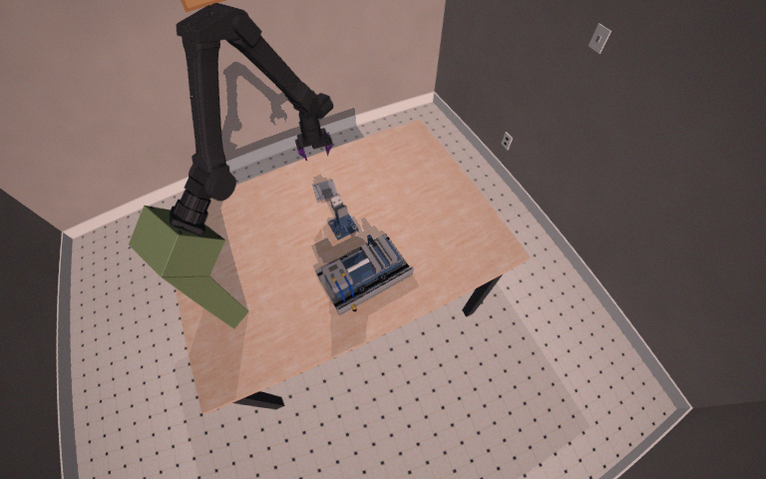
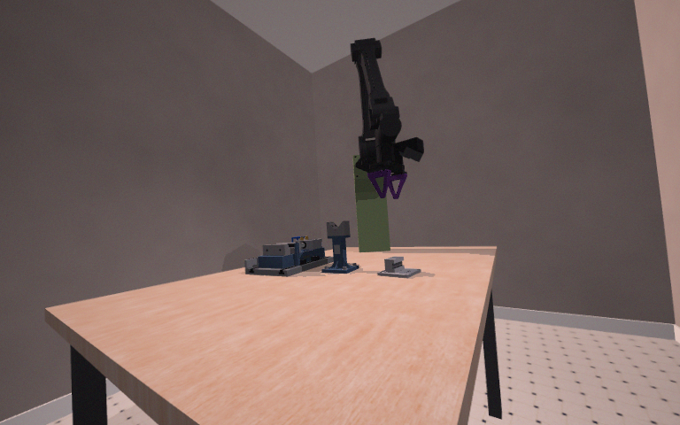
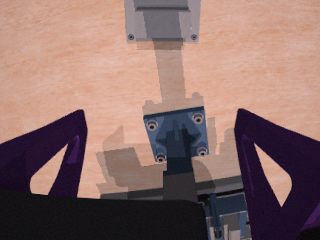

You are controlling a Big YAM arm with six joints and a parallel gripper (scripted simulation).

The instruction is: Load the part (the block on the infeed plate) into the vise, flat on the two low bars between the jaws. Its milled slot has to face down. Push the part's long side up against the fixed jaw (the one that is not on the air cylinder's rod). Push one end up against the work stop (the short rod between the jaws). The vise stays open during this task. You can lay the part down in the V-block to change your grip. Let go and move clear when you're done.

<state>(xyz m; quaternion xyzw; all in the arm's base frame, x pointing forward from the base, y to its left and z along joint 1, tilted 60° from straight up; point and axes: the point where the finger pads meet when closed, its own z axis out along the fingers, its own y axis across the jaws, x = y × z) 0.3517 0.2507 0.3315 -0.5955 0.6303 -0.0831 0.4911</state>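
Right now my hand is 1 cm to the right of the part and 20 cm above it. From my hand the other things lie so: infeed plate 1 cm to the left, 22 cm below; work stop rod 19 cm ahead, 30 cm to the right, 14 cm below; moving jaw 18 cm ahead, 36 cm to the right, 15 cm below.
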